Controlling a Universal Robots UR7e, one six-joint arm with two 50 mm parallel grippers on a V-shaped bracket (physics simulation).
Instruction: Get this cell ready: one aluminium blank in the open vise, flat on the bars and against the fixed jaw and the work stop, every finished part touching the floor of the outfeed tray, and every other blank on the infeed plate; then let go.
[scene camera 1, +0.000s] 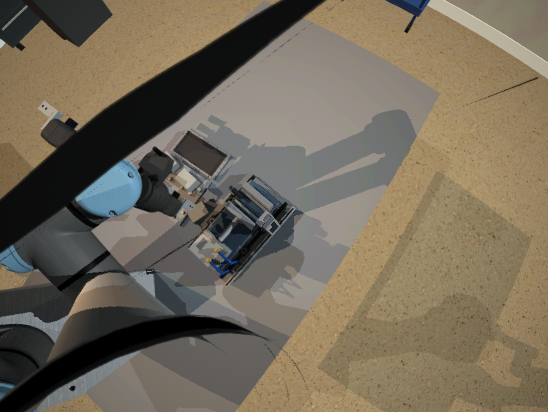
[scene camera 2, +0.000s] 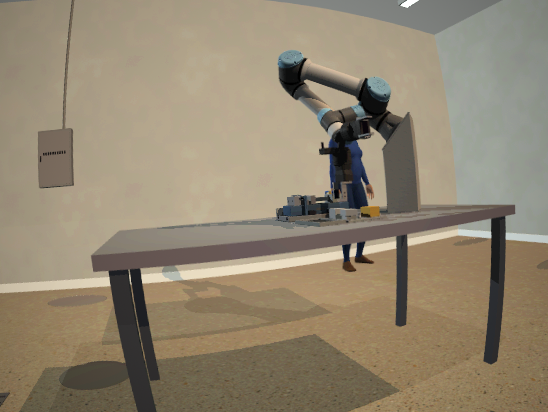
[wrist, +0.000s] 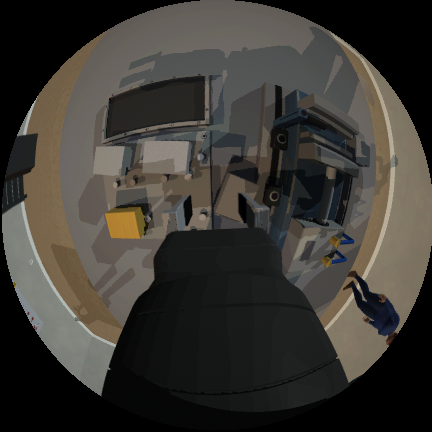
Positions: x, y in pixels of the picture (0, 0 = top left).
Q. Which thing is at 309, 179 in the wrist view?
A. A vise.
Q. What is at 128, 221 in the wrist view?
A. A yellow block.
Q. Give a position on a grey block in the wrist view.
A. At 226, 205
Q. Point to a moving jaw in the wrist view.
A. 309, 151
